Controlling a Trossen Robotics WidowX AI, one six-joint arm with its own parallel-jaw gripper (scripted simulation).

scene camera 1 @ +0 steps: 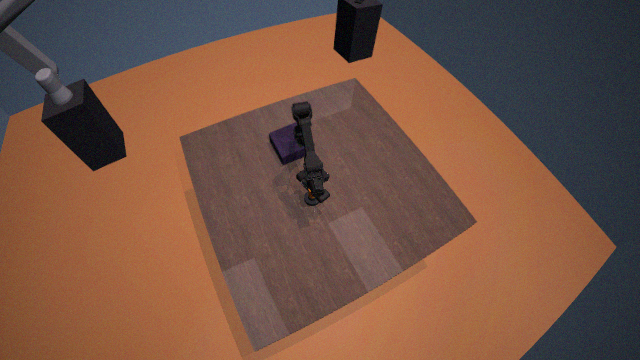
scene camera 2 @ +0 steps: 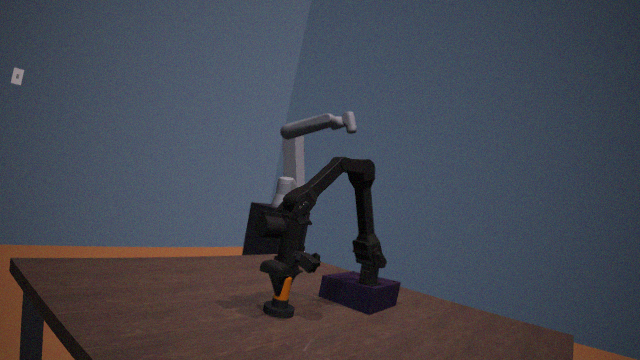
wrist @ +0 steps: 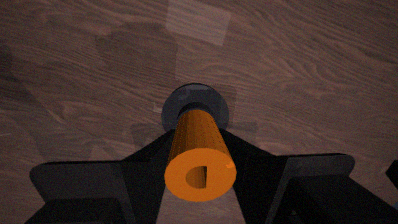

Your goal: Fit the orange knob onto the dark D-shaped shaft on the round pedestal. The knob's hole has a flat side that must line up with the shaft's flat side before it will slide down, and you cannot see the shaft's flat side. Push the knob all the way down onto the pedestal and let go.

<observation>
I see my gripper [scene camera 2: 281, 294], an orange knob [wrist: 199, 168] and a pedestal [wrist: 194, 96].
My gripper is seen too in the wrist view [wrist: 196, 133].
</observation>
